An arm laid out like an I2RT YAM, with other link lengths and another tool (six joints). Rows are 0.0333 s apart.
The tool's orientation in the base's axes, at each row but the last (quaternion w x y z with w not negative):
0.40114, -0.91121, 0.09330, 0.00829
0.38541, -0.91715, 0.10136, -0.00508
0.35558, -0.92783, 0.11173, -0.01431
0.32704, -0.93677, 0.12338, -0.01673
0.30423, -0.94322, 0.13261, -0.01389
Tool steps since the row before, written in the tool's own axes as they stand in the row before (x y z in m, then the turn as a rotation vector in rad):
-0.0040, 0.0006, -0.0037, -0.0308, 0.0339, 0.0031
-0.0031, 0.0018, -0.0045, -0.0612, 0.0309, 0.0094
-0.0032, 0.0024, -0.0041, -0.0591, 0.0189, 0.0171
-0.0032, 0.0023, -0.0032, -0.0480, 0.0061, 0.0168
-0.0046, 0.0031, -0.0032, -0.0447, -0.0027, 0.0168
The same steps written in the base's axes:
-0.0043, -0.0025, 0.0024, -0.0361, -0.0151, -0.0241
-0.0038, -0.0038, 0.0021, -0.0647, -0.0028, -0.0243
-0.0040, -0.0037, 0.0016, -0.0595, 0.0104, -0.0222
-0.0040, -0.0029, 0.0013, -0.0460, 0.0172, -0.0146
-0.0055, -0.0031, 0.0011, -0.0407, 0.0232, -0.0097

